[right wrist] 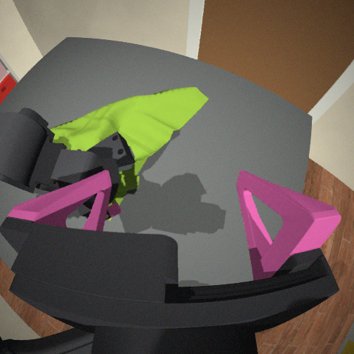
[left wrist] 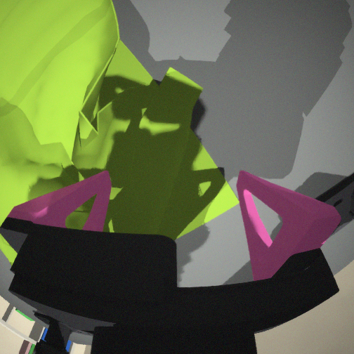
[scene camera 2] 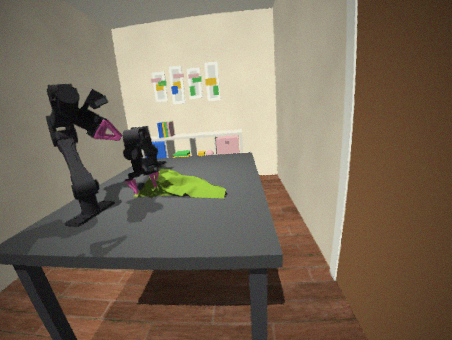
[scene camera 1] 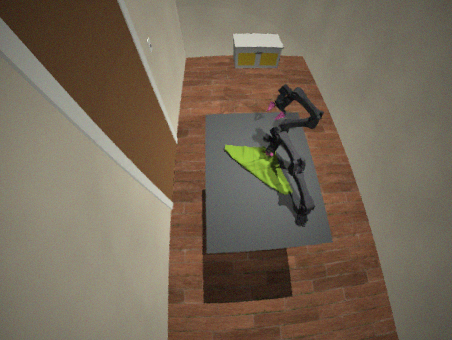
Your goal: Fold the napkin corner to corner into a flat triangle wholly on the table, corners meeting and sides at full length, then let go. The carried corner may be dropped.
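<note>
The lime-green napkin lies on the grey table, folded into a long, rough triangle with wrinkles. In the left wrist view, the upper layer is creased and bunched, a small flap sticks up near the middle, and a lower-layer corner lies bare between the fingertips. My left gripper is open, low over the napkin's corner area, whose details its shadow partly hides. My right gripper is open and empty, high near the table's far end in scene camera 1.
The left arm reaches along the napkin's right side in scene camera 1. The right arm stands beyond it, near the table edge. A white cabinet stands on the floor beyond the table.
</note>
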